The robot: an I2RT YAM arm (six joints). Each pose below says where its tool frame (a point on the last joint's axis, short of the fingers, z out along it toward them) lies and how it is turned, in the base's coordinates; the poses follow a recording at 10 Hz.
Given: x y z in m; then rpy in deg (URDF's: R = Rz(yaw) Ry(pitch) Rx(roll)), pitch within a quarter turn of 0, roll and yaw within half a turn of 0.
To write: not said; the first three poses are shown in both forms.
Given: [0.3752, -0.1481, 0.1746, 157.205, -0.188, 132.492]
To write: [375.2, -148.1, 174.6, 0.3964, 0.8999, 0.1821, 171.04]
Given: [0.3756, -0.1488, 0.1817, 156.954, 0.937, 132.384]
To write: [375.6, -148.8, 181.7, 0.3956, 0.9006, 0.1802, 169.91]
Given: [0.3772, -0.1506, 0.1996, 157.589, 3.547, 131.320]
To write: [377.2, -150.6, 199.6, 0.4010, 0.9010, 0.1654, 167.63]
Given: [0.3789, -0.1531, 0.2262, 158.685, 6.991, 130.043]
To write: [378.9, -153.1, 226.2, 0.4076, 0.9019, 0.1433, 164.80]
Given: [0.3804, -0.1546, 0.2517, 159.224, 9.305, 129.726]
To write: [380.4, -154.6, 251.7, 0.4077, 0.9038, 0.1303, 162.91]
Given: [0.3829, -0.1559, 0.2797, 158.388, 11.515, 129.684]
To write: [382.9, -155.9, 279.7, 0.4042, 0.9055, 0.1288, 160.60]
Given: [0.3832, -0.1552, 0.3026, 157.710, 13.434, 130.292]
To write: [383.2, -155.2, 302.6, 0.3959, 0.9093, 0.1282, 158.70]
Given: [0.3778, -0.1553, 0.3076, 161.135, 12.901, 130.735]
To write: [377.8, -155.3, 307.6, 0.3975, 0.9118, 0.1033, 160.59]
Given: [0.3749, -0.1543, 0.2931, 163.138, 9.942, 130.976]
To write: [374.9, -154.3, 293.1, 0.4012, 0.9107, 0.0983, 164.07]
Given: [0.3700, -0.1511, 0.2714, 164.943, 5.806, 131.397]
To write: [370.0, -151.1, 271.4, 0.4034, 0.9096, 0.0991, 168.57]
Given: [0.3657, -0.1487, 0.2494, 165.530, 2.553, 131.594]
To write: [365.7, -148.7, 249.4, 0.4051, 0.9081, 0.1061, 171.77]
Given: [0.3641, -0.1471, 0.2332, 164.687, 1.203, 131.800]
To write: [364.1, -147.1, 233.2, 0.4042, 0.9071, 0.1176, 172.67]
